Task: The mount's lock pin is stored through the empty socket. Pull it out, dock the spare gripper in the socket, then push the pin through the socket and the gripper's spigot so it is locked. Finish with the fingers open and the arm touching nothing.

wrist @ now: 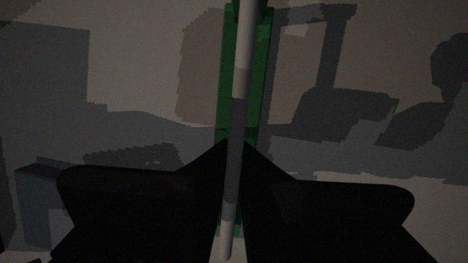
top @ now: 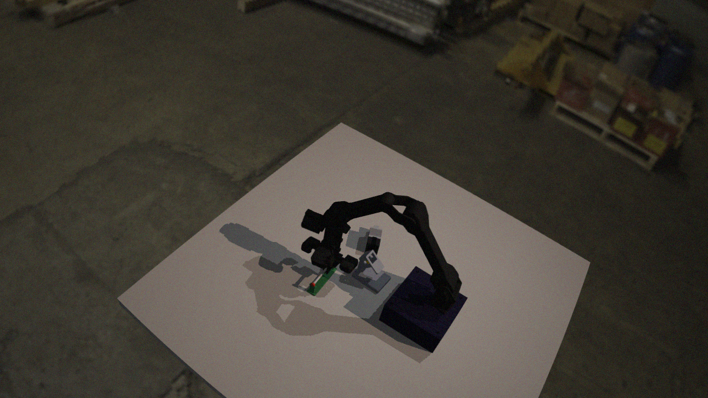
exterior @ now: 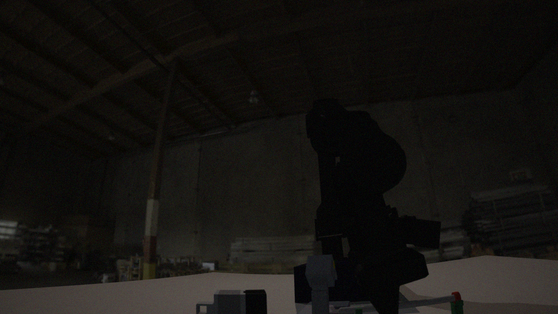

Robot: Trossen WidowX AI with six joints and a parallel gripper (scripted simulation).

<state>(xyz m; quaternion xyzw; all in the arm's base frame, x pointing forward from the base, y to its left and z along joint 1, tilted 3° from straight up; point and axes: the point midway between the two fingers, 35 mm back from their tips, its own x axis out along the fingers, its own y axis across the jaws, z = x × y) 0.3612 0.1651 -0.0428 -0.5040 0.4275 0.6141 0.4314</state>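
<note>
My gripper tip is 20 mm to the right of the green stand. Also, from my gripper tip: grey mount: 90 mm behind, 120 mm to the right, 30 mm above; then spare gripper: 240 mm to the right, 10 mm above.
</note>
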